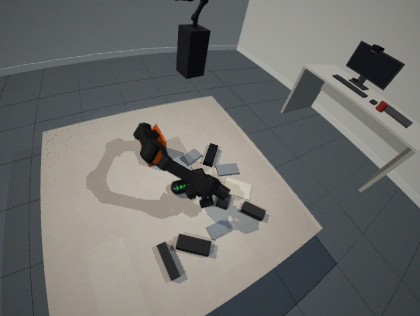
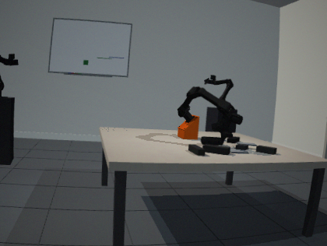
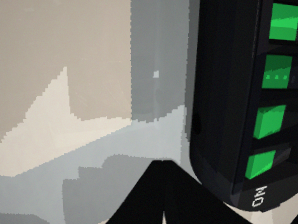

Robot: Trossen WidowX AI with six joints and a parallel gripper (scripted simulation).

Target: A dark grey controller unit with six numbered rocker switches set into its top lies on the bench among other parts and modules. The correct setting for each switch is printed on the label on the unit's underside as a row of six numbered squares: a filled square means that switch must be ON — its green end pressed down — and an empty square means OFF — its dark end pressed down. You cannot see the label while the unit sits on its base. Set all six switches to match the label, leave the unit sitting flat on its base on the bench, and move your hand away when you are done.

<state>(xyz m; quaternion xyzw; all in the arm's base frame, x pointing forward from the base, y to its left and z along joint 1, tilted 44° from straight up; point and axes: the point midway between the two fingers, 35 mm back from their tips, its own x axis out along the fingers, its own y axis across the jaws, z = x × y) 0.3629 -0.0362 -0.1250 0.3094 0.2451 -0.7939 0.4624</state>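
Right now my gripper tip is 11 cm short of the small dark box, 9 cm to the right of it and 2 cm above it. Also, from my gripper tip: long black bar 20 cm ahead, 30 cm to the right, 1 cm below; then white plate 9 cm ahead, 21 cm to the left, 3 cm below.
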